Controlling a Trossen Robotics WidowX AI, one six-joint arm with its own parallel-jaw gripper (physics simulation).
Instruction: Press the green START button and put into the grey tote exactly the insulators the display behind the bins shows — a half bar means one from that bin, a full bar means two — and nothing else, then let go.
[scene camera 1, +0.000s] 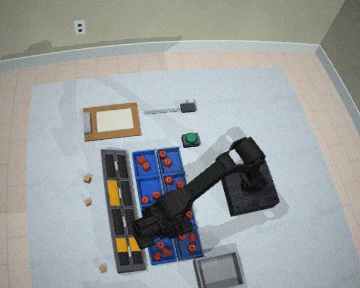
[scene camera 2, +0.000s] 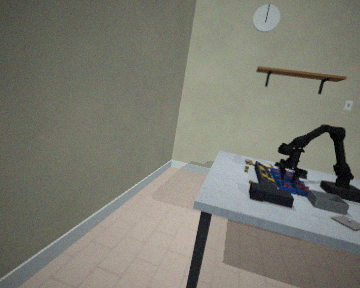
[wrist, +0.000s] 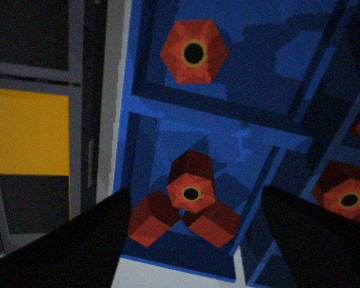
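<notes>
The gripper (scene camera 2: 289, 180) (wrist: 196, 190) is partly open and empty, its fingers low on either side of the front-left bin of the blue bins (scene camera 1: 146, 150). In that bin are one upright red insulator (scene camera 1: 160, 245) (wrist: 191, 192) and two lying ones. The bin behind it shows one upright insulator (wrist: 194, 52). The arm hides parts of the middle bins. The display (scene camera 1: 105, 172) (wrist: 75, 120) shows a full orange bar in its second row, left, and half bars left and right in its fourth row. The green START button (scene camera 1: 191, 137) stands behind. No insulator shows in the grey tote (scene camera 1: 198, 272) (scene camera 2: 327, 202).
A clipboard (scene camera 1: 114, 121) and a grey tool with a black block (scene camera 1: 188, 107) lie at the back. Small wooden cubes (scene camera 1: 87, 178) (scene camera 1: 103, 268) lie left of the display. The robot base (scene camera 1: 250, 197) stands right of the bins. A flat grey plate (scene camera 2: 346, 221) lies near the tote.
</notes>
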